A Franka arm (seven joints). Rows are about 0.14 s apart.
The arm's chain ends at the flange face. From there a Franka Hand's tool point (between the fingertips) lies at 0.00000 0.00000 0.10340 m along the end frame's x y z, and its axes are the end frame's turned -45 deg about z.
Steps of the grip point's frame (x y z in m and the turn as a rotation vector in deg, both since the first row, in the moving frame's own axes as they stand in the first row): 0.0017 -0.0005 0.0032 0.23 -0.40 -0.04; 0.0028 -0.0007 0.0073 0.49 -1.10 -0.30; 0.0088 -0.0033 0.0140 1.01 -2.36 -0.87; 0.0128 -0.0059 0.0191 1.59 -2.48 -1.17; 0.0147 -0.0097 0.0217 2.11 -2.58 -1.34; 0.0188 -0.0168 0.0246 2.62 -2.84 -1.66; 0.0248 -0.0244 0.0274 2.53 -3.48 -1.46
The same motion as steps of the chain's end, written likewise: 0.0017 -0.0018 0.0032 -0.12 -0.45 -0.04; 0.0035 -0.0033 0.0073 -0.43 -1.12 -0.30; 0.0082 -0.0103 0.0141 -0.95 -2.38 -0.87; 0.0101 -0.0144 0.0192 -0.63 -2.88 -1.17; 0.0095 -0.0179 0.0219 -0.33 -3.32 -1.34; 0.0084 -0.0256 0.0248 -0.16 -3.86 -1.66; 0.0079 -0.0361 0.0277 -0.67 -4.25 -1.46
